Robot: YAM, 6 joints.
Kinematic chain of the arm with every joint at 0, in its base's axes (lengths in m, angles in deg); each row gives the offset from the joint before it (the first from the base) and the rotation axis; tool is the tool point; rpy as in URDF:
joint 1: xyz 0 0 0.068 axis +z
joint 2: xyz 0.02 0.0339 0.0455 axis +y
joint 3: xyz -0.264 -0.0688 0 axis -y
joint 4: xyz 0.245 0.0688 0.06 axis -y
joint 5: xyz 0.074 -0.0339 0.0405 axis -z
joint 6: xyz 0.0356 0 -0.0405 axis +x
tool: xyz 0 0 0 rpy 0 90 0
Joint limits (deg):
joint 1: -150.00..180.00
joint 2: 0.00..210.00
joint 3: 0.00..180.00
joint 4: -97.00..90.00
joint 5: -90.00..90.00
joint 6: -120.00..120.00
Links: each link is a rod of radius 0.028 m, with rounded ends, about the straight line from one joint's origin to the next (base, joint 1, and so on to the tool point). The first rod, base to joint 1, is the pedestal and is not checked.
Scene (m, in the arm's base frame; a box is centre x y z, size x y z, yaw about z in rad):
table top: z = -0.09
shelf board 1: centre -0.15 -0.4 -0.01 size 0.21 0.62 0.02 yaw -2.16
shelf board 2: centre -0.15 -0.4 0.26 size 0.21 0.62 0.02 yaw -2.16
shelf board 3: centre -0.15 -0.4 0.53 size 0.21 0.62 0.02 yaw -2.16
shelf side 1: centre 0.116 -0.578 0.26 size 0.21 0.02 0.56 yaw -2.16
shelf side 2: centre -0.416 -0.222 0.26 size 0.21 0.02 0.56 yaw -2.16
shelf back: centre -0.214 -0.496 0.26 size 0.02 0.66 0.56 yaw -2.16
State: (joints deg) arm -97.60 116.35 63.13 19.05 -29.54 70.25
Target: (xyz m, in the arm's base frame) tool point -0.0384 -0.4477 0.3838
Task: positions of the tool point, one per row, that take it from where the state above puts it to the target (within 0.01 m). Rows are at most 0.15 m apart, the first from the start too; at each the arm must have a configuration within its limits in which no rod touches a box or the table.
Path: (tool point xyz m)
1: 0.0125 -0.3574 0.1355
2: 0.0483 -0.2884 0.1309
3: 0.0677 -0.3085 0.2524
4: 0.0781 -0.2734 0.3838
5: 0.0518 -0.3347 0.3955
6: 0.0129 -0.3943 0.3955
7: -0.0384 -0.4477 0.3838

